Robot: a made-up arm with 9 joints. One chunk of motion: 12 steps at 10 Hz.
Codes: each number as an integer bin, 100 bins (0 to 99) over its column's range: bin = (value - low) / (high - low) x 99, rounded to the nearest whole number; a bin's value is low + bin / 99 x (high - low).
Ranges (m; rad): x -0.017..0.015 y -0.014..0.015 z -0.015..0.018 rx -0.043..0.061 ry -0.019..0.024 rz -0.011..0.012
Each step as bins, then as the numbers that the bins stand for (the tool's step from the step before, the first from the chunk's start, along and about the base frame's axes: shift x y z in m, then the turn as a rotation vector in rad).
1 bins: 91 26 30 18 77 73
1 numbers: 0.01241 -0.00638 -0.00500 -0.02409 0.01444 0.00596
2 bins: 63 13 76 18 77 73
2 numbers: 0.00336 -0.01019 0.01033 -0.02409 0.01444 0.00596
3 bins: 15 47 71 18 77 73
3 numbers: -0.01215 -0.00023 0.00867 -0.02409 0.01444 0.00596
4 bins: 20 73 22 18 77 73
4 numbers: -0.01054 0.00738 -0.00767 -0.02409 0.01444 0.00596
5 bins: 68 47 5 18 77 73
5 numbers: 0.00498 -0.00023 -0.01333 -0.02409 0.01444 0.00596
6 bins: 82 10 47 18 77 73
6 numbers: 0.00951 -0.01107 0.00067 -0.02409 0.01444 0.00596
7 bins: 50 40 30 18 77 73
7 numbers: -0.00084 -0.00228 -0.00500 -0.02409 0.01444 0.00596
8 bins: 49 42 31 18 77 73
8 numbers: -0.00116 -0.00170 -0.00467 -0.02409 0.01444 0.00596
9 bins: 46 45 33 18 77 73
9 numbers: -0.00213 -0.00082 -0.00400 -0.02409 0.01444 0.00596
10 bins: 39 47 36 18 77 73
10 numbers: -0.00439 -0.00023 -0.00300 -0.02409 0.01444 0.00596
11 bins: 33 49 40 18 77 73
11 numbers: -0.00633 0.00035 -0.00167 -0.02409 0.01444 0.00596
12 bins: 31 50 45 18 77 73
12 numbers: -0.00698 0.00065 0.00000 -0.02409 0.01444 0.00596
